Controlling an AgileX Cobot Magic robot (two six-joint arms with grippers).
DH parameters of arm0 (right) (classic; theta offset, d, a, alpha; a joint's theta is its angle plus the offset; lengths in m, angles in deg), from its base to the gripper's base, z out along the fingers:
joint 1: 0 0.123 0 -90
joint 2: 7.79 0 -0.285 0
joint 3: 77.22 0 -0.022 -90
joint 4: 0 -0.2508 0 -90
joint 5: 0 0 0.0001 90
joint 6: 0 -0.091 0 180
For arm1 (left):
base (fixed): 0 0 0 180
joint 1: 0 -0.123 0 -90
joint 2: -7.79 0 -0.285 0
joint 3: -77.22 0 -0.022 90
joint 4: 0 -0.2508 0 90
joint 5: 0 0 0.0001 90
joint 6: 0 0.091 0 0
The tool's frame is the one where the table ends.
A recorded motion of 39 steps. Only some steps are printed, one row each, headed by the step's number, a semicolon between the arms.
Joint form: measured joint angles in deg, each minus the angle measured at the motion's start. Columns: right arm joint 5, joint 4, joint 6, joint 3, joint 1, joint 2; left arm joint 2, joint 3, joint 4, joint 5, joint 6, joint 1.
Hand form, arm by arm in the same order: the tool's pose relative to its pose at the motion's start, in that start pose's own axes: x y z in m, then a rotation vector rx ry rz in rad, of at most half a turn. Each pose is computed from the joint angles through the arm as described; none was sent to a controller.
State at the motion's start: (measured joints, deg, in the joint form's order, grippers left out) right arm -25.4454 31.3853 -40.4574 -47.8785 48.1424 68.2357; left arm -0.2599 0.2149 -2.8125 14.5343 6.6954 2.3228
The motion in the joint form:
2: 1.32 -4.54 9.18 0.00 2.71 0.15; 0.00 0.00 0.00 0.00 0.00 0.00
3: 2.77 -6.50 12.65 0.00 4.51 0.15; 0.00 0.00 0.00 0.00 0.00 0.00
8: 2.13 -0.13 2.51 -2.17 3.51 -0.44; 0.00 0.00 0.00 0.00 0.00 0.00
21: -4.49 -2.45 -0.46 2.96 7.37 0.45; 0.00 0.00 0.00 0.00 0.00 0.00
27: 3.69 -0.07 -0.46 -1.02 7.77 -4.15; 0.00 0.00 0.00 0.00 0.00 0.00
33: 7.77 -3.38 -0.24 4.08 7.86 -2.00; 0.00 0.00 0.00 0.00 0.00 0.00
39: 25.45 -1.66 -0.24 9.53 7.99 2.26; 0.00 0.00 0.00 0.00 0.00 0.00
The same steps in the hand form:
2: 0.0025 0.0153 -0.0016 -0.0781 0.0035 -0.1169; 0.0000 0.0000 0.0000 0.0000 0.0000 0.0000
3: 0.0030 0.0252 -0.0036 -0.1287 -0.0116 -0.1639; 0.0000 0.0000 0.0000 0.0000 0.0000 0.0000
8: -0.0123 0.0182 -0.0099 -0.0827 -0.0706 -0.0664; 0.0000 0.0000 0.0000 0.0000 0.0000 0.0000
21: 0.0292 0.0248 0.0005 -0.0490 0.1316 -0.0509; 0.0000 0.0000 0.0000 0.0000 0.0000 0.0000
27: -0.0101 0.0319 -0.0311 -0.1742 -0.1273 -0.0449; 0.0000 0.0000 0.0000 0.0000 0.0000 0.0000
33: 0.0174 0.0366 -0.0104 -0.2092 -0.0435 -0.0257; 0.0000 0.0000 0.0000 0.0000 0.0000 0.0000
39: 0.0363 0.0539 0.0116 -0.3732 -0.1171 -0.0651; 0.0000 0.0000 0.0000 0.0000 0.0000 0.0000

